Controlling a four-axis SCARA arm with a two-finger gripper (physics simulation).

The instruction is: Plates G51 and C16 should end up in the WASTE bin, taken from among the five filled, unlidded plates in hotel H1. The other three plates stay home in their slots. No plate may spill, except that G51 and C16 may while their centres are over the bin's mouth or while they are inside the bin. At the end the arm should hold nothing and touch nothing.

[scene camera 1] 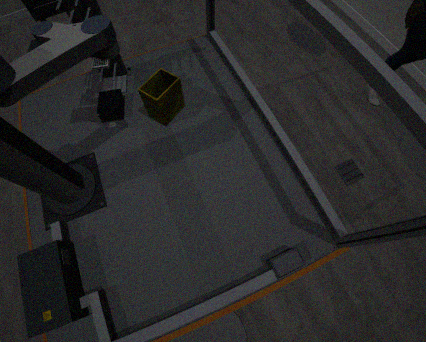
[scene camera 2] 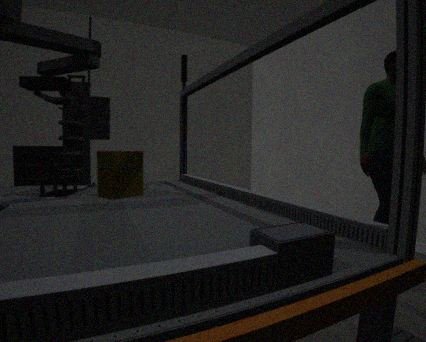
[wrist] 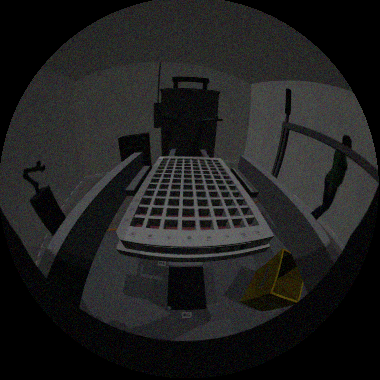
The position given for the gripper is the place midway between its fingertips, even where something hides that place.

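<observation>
Scene camera 2 shows the gripper (scene camera 2: 61, 98). In the wrist view the gripper (wrist: 191, 160) is visible too, together with a hotel H1 (wrist: 187, 133).
</observation>
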